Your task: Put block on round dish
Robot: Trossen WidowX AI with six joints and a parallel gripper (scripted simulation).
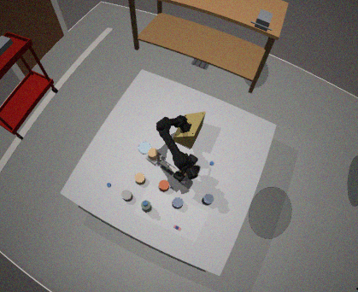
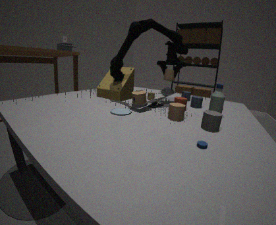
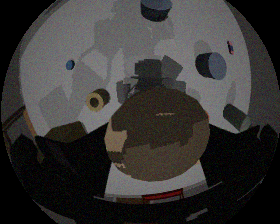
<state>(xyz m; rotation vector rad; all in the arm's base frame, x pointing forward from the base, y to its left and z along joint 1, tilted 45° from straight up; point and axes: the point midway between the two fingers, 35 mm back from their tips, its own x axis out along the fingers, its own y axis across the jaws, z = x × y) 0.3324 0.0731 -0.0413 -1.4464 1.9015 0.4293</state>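
My gripper tip is 14 cm past the round pale-blue dish, 35 cm to the left of it and 17 cm above it. Round my gripper tip: small tan block: 12 cm behind, 3 cm to the left, 15 cm below; bottle: 28 cm ahead, 18 cm to the right, 6 cm below; small balance: 4 cm behind, 13 cm to the right, 13 cm below.
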